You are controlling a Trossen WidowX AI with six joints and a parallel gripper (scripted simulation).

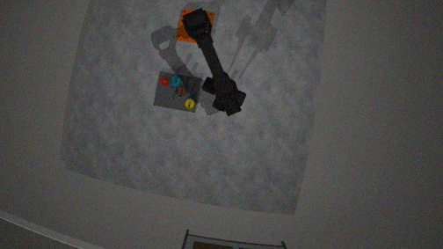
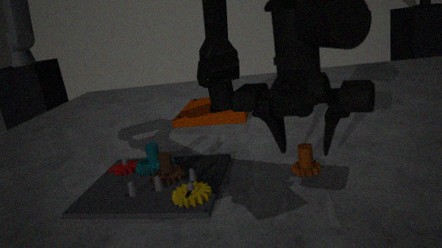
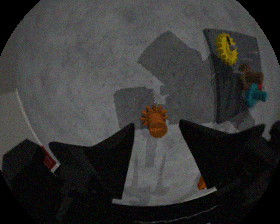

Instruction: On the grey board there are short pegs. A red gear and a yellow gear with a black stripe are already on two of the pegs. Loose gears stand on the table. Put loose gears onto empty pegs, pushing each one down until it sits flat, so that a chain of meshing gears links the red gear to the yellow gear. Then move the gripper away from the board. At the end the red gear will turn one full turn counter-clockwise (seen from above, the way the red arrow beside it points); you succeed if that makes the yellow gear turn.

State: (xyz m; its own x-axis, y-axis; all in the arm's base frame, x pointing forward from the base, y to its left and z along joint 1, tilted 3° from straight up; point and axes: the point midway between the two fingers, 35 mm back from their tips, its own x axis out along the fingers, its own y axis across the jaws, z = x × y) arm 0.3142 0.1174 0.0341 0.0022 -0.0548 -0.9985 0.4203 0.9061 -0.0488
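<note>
My gripper tip is now 200 mm to the left of the brown gear and 20 mm past it. Round my gripper tip: yellow striped gear 160 mm to the right, 50 mm ahead, 10 mm below; teal gear 230 mm to the right, 60 mm behind; orange gear 10 mm below.
</note>
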